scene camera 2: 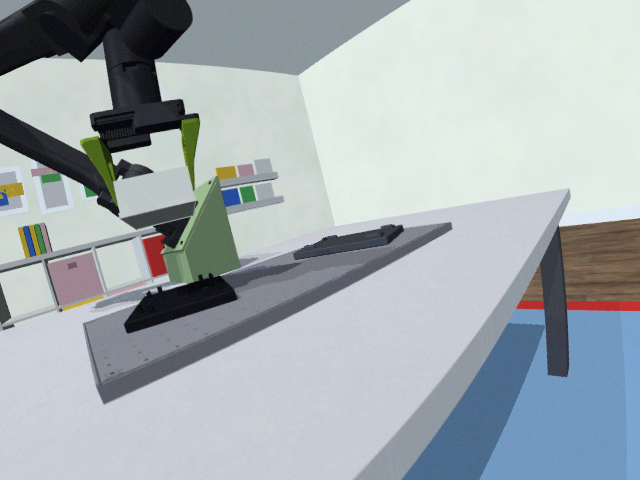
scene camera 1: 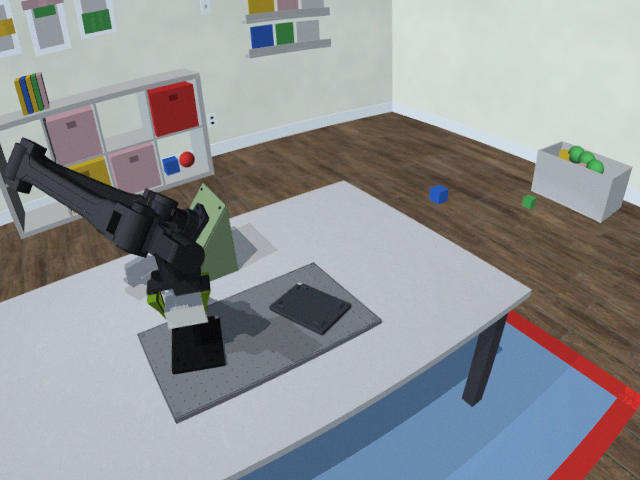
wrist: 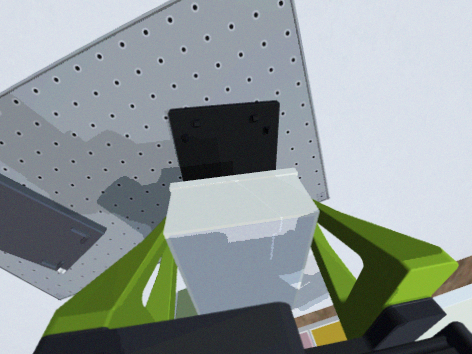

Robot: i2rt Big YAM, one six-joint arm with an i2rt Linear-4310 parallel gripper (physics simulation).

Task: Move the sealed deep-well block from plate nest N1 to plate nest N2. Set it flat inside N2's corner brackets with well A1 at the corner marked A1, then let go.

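Pixels of known places: gripper, fingertip midpoint: [scene camera 2: 156, 198] [scene camera 1: 186, 314] [wrist: 238, 210]; arm's base, link origin: [scene camera 2: 182, 224] [scene camera 1: 195, 227].
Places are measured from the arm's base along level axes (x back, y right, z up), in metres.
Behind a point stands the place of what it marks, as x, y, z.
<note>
The sealed deep-well block [scene camera 1: 187, 317] @[-0.395, 0.104, 0.020] [scene camera 2: 155, 197] @[-0.394, 0.108, 0.014] [wrist: 241, 202] @[-0.393, 0.108, 0.026] is whitish and boxy. My gripper [scene camera 1: 186, 310] @[-0.378, 0.104, 0.015] [scene camera 2: 156, 195] @[-0.378, 0.104, 0.015] [wrist: 238, 210] @[-0.378, 0.104, 0.015] is shut on it, one green finger on each side. The block hangs clear above a black plate nest [scene camera 1: 199, 356] @[-0.386, 0.105, -0.105] [scene camera 2: 180, 305] @[-0.413, 0.115, -0.104] [wrist: 225, 150] @[-0.368, 0.103, -0.104] at the board's left end, which holds no plate. A second, dark grey nest [scene camera 1: 310, 308] @[-0.356, -0.185, -0.104] [scene camera 2: 351, 242] @[-0.390, -0.151, -0.104] [wrist: 40, 225] @[-0.343, -0.163, -0.104] lies to the right in both scene views, turned at an angle, with low corner brackets and no plate. Nest labels and the A1 marks cannot be read.
Both nests lie on a grey perforated board [scene camera 1: 155, 356] @[-0.329, 0.204, -0.116] [scene camera 2: 155, 343] @[-0.477, 0.154, -0.116] [wrist: 240, 75] @[-0.440, 0.142, -0.116] on the white table [scene camera 1: 413, 268] @[-0.323, -0.520, -0.129] [scene camera 2: 310, 372] @[-0.609, 0.089, -0.129]. A pale green slanted stand [scene camera 1: 222, 253] @[-0.084, -0.049, -0.055] [scene camera 2: 217, 240] @[-0.084, -0.047, -0.056] rises behind the left nest, near the arm.
</note>
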